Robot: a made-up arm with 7 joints.
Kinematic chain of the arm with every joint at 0, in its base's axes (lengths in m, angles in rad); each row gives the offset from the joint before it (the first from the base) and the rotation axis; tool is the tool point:
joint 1: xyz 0 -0.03 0.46 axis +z
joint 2: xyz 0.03 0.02 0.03 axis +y
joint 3: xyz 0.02 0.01 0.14 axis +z
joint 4: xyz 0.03 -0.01 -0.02 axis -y
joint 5: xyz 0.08 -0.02 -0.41 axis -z
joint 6: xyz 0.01 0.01 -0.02 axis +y
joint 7: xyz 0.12 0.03 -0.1 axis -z
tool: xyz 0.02 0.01 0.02
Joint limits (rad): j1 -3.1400..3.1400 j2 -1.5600..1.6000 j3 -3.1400..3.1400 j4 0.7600..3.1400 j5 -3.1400..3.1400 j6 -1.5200..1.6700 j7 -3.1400..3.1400
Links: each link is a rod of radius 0.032 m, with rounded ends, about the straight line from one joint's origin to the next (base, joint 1, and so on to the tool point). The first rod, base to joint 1, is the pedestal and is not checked.
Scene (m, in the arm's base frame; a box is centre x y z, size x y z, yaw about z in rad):
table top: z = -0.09
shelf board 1: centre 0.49 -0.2 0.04 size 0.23 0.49 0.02 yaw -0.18
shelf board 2: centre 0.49 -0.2 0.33 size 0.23 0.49 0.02 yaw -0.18
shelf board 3: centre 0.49 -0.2 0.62 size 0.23 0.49 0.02 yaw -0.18
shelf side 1: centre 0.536 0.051 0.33 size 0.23 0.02 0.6 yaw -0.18
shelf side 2: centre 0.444 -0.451 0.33 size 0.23 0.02 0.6 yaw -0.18
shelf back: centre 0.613 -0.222 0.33 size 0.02 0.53 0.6 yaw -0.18
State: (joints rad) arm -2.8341 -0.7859 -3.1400 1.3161 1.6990 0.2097 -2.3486
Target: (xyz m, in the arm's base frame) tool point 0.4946 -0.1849 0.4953
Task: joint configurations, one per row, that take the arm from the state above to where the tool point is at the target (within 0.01 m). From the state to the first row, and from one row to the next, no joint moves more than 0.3 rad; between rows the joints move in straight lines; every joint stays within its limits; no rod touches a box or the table.
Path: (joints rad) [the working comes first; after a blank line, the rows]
Joints at the target: -3.0636 -0.1955 -3.1400 1.3389 1.7944 -0.2727 -2.3726
Straight joint move there: touches shelf board 2.

1: -2.8243 -0.6957 -3.0420 1.1579 1.8114 -0.0441 -2.3684
2: -2.8145 -0.6054 -2.9440 0.9996 1.9238 -0.2979 -2.3882
3: -2.8047 -0.5152 -2.8460 0.8414 2.0361 -0.5516 -2.4081
4: -2.8885 -0.2658 -2.9032 0.8210 2.2468 -0.7937 -2.4224
5: -2.9724 -0.0164 -2.9605 0.8007 2.4576 -1.0358 -2.4367
6: -3.0562 0.2330 -3.0177 0.7803 2.6683 -1.2779 -2.4510
7: -3.1400 0.4824 -3.0749 0.7600 2.8790 -1.5200 -2.4653
8: -3.1247 0.3468 -3.0879 0.8758 2.6621 -1.2705 -2.4467
9: -3.1094 0.2113 -3.1010 0.9916 2.4451 -1.0211 -2.4282
10: -3.0942 0.0757 -3.1140 1.1073 2.2282 -0.7716 -2.4097
11: -3.0789 -0.0599 -3.1270 1.2231 2.0113 -0.5222 -2.3911
12: -3.0636 -0.1955 -3.1400 1.3389 1.7944 -0.2727 -2.3726

